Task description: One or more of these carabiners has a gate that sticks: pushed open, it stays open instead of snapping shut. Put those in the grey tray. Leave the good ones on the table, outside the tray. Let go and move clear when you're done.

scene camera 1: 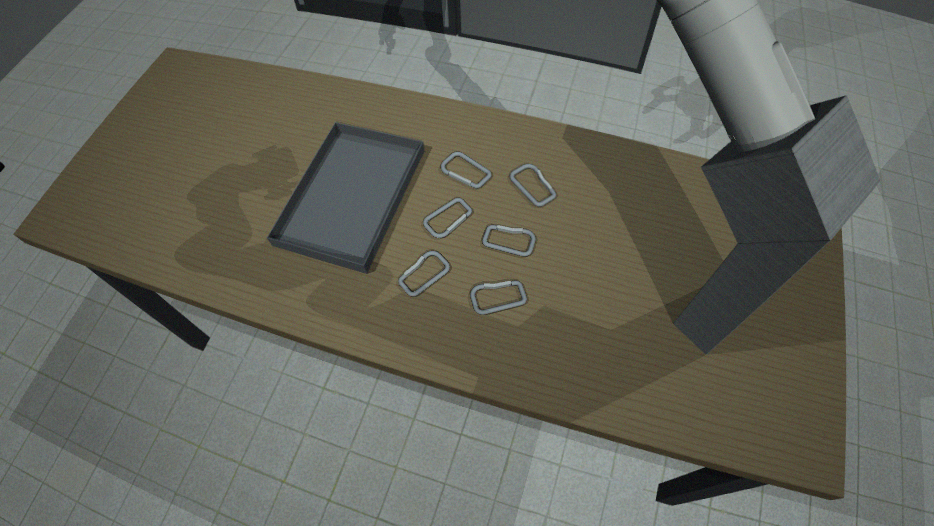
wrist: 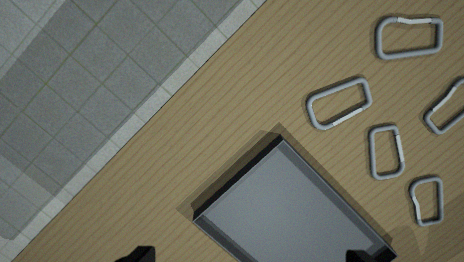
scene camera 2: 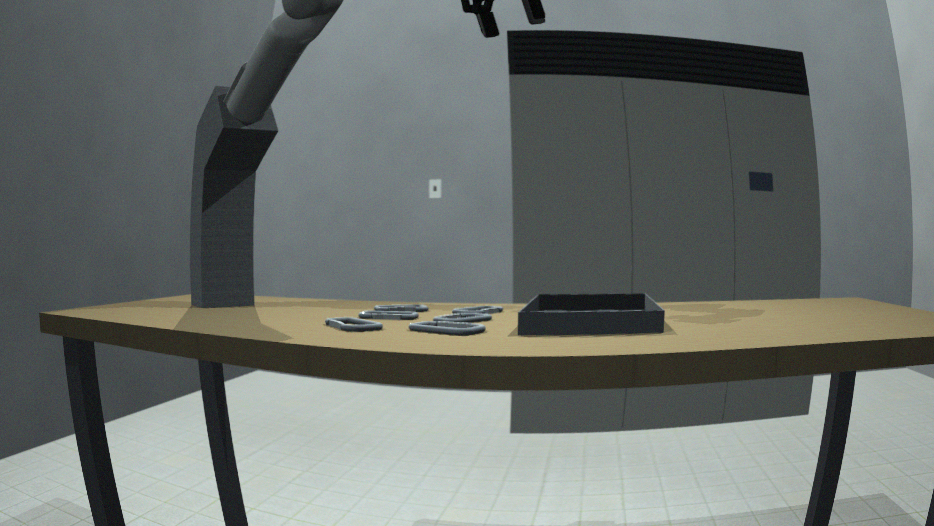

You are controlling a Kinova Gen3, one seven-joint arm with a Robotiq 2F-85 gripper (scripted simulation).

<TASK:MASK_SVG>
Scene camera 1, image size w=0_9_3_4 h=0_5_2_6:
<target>grey tray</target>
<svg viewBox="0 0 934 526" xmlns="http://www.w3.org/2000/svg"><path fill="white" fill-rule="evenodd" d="M335 122L282 210L267 239L274 247L367 274L424 154L424 143L415 139Z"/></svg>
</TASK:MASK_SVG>
